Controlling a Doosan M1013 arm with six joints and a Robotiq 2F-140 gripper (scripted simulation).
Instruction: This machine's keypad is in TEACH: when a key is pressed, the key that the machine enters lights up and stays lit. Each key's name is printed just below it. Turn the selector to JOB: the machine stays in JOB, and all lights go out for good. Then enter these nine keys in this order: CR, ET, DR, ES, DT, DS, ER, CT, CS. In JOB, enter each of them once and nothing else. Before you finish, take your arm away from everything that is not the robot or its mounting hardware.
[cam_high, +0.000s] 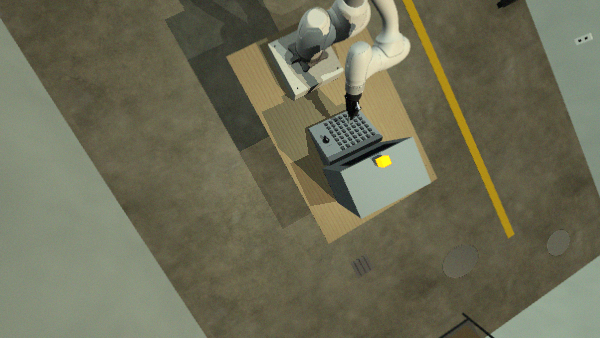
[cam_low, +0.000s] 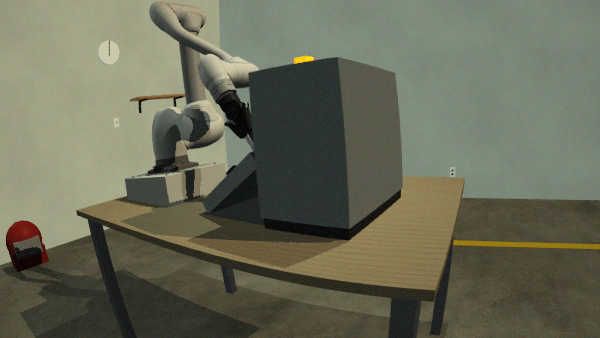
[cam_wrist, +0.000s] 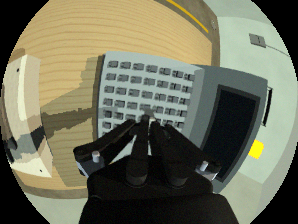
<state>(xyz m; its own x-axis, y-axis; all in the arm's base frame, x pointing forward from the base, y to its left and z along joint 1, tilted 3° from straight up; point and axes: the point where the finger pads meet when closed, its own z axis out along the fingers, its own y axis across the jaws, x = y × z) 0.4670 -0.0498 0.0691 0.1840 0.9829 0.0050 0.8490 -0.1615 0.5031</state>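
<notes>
My hand is 100 mm above the key, 30 mm to the right of it and 30 mm short of it. Also, from my hand: sloped keypad (110 mm below, 70 mm ahead, 60 mm to the right); black selector knob (170 mm to the right, 70 mm below, 20 mm ahead).
</notes>
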